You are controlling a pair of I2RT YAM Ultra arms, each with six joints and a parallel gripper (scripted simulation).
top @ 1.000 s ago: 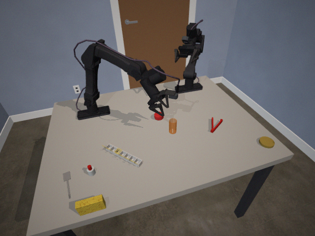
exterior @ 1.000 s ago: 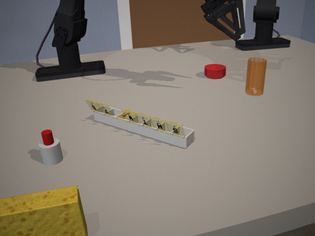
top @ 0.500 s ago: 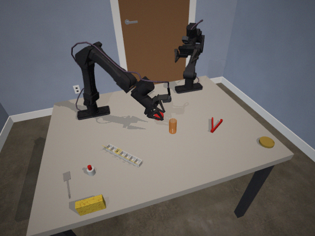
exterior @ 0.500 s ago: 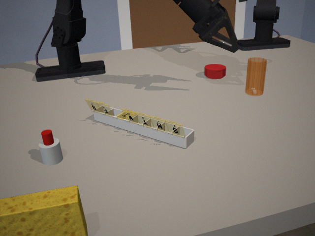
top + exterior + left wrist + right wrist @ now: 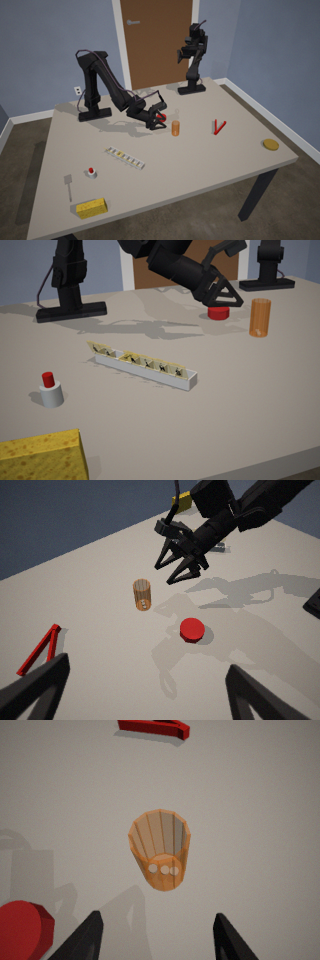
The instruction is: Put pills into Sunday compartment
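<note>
Now: right hand 2 cm short of the orange pill bottle, 6 cm to the right of it and 7 cm above it. Round my right hand: yellow sponge: 28 cm ahead, 42 cm to the right, 6 cm below; red cap: 13 cm behind, 4 cm to the left, 8 cm below.
</note>
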